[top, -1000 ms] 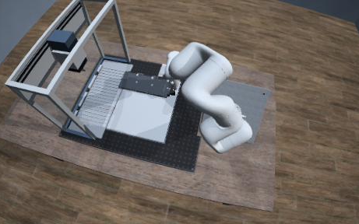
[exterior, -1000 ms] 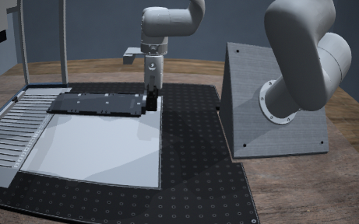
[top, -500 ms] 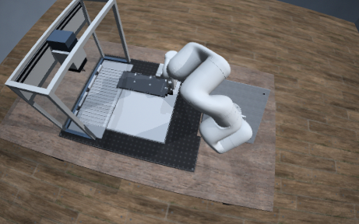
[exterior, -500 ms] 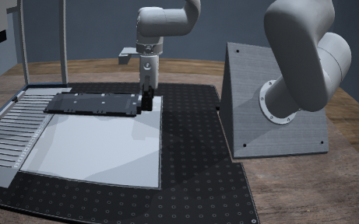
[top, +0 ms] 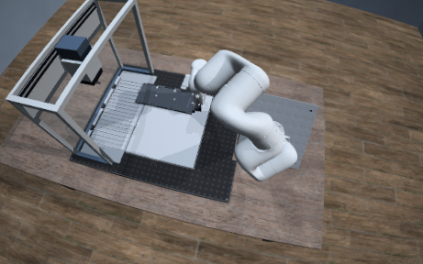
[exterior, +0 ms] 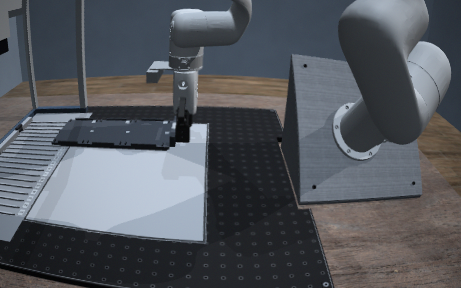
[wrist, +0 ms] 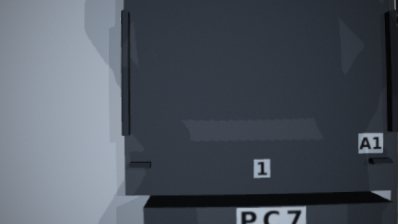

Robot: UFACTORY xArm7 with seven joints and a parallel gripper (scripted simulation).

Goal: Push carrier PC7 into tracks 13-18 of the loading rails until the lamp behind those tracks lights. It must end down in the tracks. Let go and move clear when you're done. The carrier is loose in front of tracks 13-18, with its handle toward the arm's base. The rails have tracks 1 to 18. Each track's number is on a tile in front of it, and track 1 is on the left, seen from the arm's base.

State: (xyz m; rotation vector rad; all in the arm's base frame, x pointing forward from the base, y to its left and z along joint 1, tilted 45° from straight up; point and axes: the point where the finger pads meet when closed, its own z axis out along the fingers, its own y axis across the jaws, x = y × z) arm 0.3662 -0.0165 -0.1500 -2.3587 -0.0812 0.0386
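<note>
Now: the pale grey sheet 110 mm ahead of my hand, 140 mm to the left of it and 20 mm below it. Also, from my hand: carrier PC7: 190 mm ahead, 10 mm to the left, 10 mm below.
</note>
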